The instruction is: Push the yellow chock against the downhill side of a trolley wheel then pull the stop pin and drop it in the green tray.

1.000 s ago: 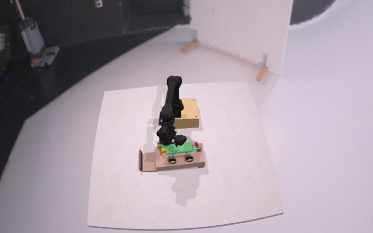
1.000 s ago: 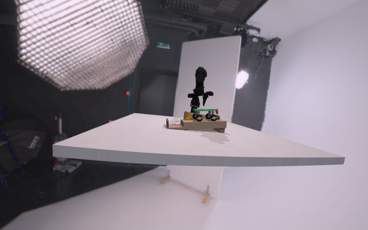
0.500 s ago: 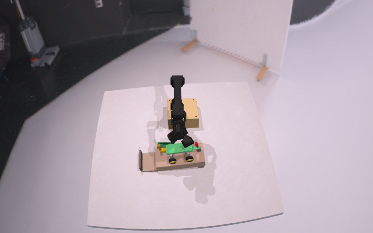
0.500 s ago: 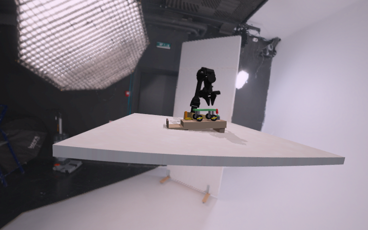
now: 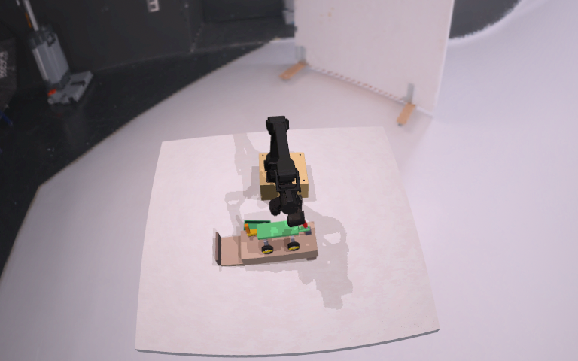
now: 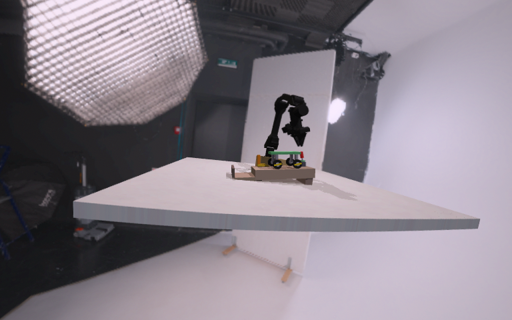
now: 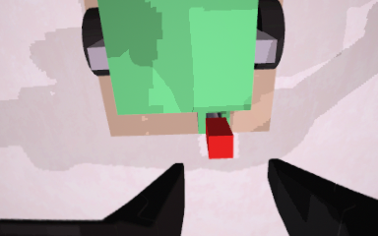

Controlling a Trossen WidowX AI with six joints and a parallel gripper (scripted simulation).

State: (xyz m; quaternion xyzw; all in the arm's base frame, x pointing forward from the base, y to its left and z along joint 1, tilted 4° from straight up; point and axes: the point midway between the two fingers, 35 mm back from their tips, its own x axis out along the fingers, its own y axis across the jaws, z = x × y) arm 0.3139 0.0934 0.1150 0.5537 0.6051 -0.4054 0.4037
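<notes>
The red-headed stop pin lies 6 cm below my gripper tip and 2 cm to the left of it. The rest, counted from my gripper tip: yellow chock 20 cm to the right, 11 cm below, 2 cm behind; then trolley 9 cm to the right, 8 cm below, 2 cm ahead; then ramp 15 cm below, 9 cm to the right, 2 cm ahead.
</notes>
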